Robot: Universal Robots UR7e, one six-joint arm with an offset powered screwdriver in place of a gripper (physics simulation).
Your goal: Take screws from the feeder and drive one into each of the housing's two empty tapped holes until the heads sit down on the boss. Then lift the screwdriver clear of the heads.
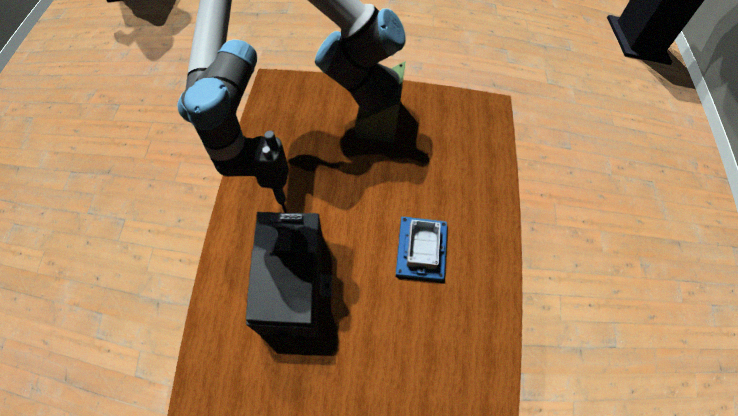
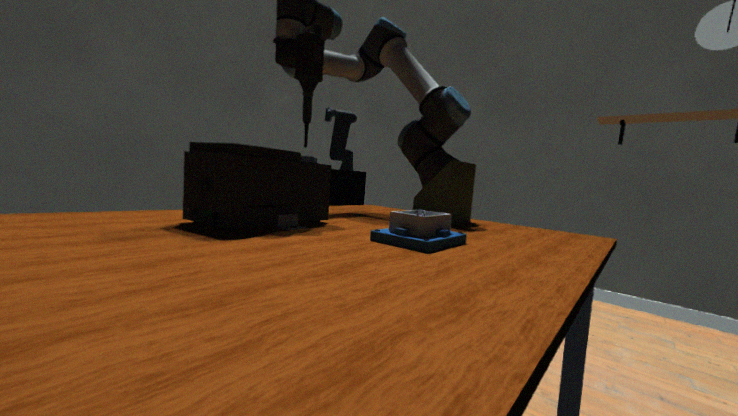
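Observation:
My screwdriver point(image 1: 284, 209) point(image 2: 305, 145) points down, its tip a little above the pickup end of the dark screw feeder point(image 1: 281, 294) point(image 2: 248, 188). A small light pickup block point(image 1: 290, 217) point(image 2: 308, 159) sits on that end. I cannot tell whether a screw is on the bit. The light grey open-topped housing point(image 1: 425, 242) point(image 2: 419, 225) sits upright on a blue fixture point(image 1: 402, 263) point(image 2: 427, 245), to the right of the feeder and apart from the screwdriver. Its corner holes are too small to tell which are filled.
The arm's base stands on an olive-green angled mount point(image 1: 379, 124) point(image 2: 454, 193) at the back of the wooden table point(image 1: 439, 330) point(image 2: 258, 320). The tall feeder body stands on the table's left part. Another dark robot point(image 2: 341, 136) stands in the background.

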